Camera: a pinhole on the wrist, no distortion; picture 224 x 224 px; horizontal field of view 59.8 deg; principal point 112.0 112.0 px. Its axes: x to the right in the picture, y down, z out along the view. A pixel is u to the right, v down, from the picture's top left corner.
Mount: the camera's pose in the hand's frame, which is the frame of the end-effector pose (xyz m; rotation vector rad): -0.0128 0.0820 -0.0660 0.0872 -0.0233 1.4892
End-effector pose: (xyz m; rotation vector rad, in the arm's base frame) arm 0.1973 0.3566 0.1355 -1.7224 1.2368 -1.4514
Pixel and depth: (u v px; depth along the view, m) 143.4 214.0 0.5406
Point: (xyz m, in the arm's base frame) 0.6276 0.4663 -0.2366
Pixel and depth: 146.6 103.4 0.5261
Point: 0.6020 0.2026 -0.0819
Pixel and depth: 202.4 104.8 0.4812
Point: 0.5297 0.1493 -0.1860
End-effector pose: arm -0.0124 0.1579 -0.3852 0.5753 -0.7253 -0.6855
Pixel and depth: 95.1 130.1 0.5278
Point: -0.3817 0.0848 -0.1188
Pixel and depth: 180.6 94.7 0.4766
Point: -0.2178 0.1506 0.0407
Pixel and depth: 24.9 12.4 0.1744
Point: -0.0495 0.0694 -0.3044
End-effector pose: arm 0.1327 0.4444 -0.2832 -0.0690 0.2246 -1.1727
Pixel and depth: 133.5 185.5 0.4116
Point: 0.2520 0.6007 0.0642
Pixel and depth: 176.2 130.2 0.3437
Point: 0.3406 0.5139 -0.0306
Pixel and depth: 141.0 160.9 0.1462
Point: 0.2216 0.5150 -0.2129
